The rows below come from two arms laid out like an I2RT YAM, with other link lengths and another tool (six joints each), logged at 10 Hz.
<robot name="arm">
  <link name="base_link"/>
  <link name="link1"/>
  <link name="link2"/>
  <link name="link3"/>
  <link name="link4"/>
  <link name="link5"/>
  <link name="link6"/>
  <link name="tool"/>
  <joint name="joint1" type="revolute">
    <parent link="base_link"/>
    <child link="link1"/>
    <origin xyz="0 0 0.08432"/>
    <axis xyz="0 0 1"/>
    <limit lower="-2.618" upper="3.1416"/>
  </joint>
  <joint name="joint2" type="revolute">
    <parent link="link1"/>
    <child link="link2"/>
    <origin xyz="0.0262 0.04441 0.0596"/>
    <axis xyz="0 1 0"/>
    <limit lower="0" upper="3.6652"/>
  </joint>
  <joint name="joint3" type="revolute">
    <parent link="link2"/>
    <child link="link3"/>
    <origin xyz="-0.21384 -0.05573 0"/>
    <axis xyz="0 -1 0"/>
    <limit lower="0" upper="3.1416"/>
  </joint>
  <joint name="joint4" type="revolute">
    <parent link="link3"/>
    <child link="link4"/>
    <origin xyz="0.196 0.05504 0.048"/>
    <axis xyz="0 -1 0"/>
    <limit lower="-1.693" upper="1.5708"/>
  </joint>
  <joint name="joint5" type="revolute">
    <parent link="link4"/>
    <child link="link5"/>
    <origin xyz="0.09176 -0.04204 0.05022"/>
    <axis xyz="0 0 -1"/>
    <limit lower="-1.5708" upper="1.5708"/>
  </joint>
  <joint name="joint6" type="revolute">
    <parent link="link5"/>
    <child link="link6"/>
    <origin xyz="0.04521 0 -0.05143"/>
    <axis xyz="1 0 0"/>
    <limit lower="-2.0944" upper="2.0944"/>
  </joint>
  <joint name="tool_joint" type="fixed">
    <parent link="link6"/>
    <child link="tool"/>
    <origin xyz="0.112 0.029 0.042" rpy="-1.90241 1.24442 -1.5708"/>
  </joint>
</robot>
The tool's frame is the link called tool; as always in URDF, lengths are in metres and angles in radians.
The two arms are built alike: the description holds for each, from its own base.
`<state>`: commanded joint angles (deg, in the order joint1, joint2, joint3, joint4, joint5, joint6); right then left.
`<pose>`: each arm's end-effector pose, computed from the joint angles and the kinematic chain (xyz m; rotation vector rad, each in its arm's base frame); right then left.
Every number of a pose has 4 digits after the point. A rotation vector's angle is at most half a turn.
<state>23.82 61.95 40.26 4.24 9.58 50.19 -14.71 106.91 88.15 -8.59 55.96 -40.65</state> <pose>0.3567 0.1159 0.2772 0.0242 1.7704 0.8071 0.4491 -0.2223 0.2400 -0.2367 2.5756 -1.3428</pose>
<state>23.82 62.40 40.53 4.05 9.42 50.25 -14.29 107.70 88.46 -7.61 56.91 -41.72</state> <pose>0.3577 0.1168 0.2757 0.0242 1.7771 0.8088 0.4518 -0.2213 0.2391 -0.2436 2.5768 -1.3653</pose>
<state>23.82 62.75 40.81 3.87 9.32 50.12 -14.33 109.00 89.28 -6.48 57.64 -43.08</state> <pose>0.3586 0.1176 0.2750 0.0214 1.7823 0.8079 0.4551 -0.2240 0.2376 -0.2474 2.5809 -1.3895</pose>
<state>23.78 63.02 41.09 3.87 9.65 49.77 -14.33 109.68 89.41 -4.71 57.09 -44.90</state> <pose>0.3596 0.1171 0.2757 0.0195 1.7824 0.7981 0.4598 -0.2238 0.2371 -0.2752 2.5735 -1.3986</pose>
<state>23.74 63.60 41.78 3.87 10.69 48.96 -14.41 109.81 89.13 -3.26 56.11 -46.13</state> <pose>0.3619 0.1156 0.2779 0.0173 1.7807 0.7719 0.4631 -0.2230 0.2374 -0.3000 2.5623 -1.3970</pose>
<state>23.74 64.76 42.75 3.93 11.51 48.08 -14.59 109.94 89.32 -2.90 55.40 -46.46</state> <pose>0.3656 0.1156 0.2789 0.0114 1.7842 0.7480 0.4649 -0.2234 0.2382 -0.3092 2.5560 -1.3914</pose>
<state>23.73 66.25 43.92 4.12 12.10 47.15 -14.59 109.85 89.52 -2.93 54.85 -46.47</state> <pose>0.3701 0.1167 0.2798 0.0023 1.7885 0.7272 0.4663 -0.2225 0.2399 -0.3157 2.5489 -1.3840</pose>
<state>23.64 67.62 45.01 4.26 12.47 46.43 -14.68 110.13 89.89 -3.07 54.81 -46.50</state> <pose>0.3745 0.1176 0.2804 -0.0043 1.7925 0.7113 0.4669 -0.2233 0.2396 -0.3156 2.5505 -1.3841</pose>
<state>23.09 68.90 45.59 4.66 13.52 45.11 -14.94 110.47 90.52 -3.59 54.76 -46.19</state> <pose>0.3794 0.1138 0.2788 -0.0063 1.7993 0.6709 0.4670 -0.2257 0.2395 -0.3081 2.5539 -1.3816</pose>
